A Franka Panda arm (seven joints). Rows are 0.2 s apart.
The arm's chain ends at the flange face. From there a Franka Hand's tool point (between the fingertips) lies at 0.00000 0.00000 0.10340 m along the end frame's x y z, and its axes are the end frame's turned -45 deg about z.
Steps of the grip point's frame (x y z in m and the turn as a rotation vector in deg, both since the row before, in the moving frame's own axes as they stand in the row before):
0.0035 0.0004 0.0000 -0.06 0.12 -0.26
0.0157 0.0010 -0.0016 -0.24 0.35 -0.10
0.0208 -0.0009 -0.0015 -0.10 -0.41 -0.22
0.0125 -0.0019 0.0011 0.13 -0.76 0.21
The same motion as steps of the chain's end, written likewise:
0.0025 -0.0021 0.0000 0.04 0.13 -0.26
0.0111 -0.0103 -0.0016 0.08 0.42 -0.10
0.0145 -0.0160 -0.0015 -0.36 -0.22 -0.22
0.0086 -0.0110 0.0011 -0.45 -0.63 0.21

